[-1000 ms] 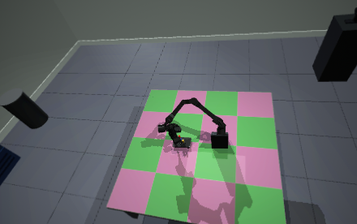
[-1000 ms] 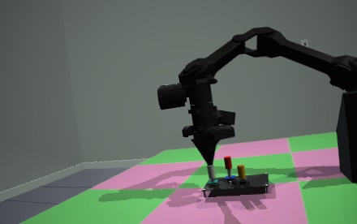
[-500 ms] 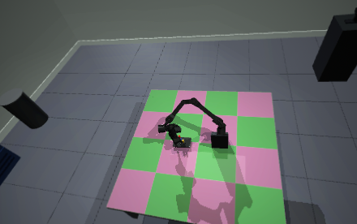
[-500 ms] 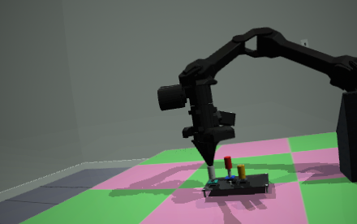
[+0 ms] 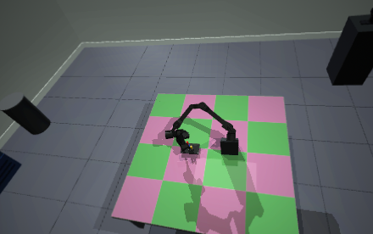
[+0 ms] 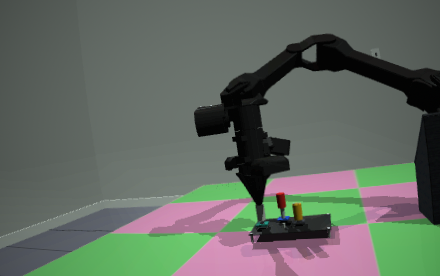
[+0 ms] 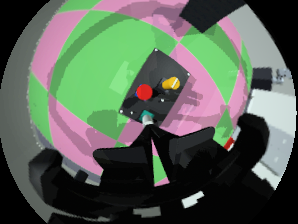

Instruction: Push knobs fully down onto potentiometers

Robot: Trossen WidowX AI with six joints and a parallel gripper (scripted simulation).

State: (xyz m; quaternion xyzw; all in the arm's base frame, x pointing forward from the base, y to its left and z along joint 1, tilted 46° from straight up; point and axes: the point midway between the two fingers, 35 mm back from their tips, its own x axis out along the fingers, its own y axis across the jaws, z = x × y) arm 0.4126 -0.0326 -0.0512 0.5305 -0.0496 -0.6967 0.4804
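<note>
Now: the yellow knob 8 cm behind my gripper tip and 2 cm below it.
</note>
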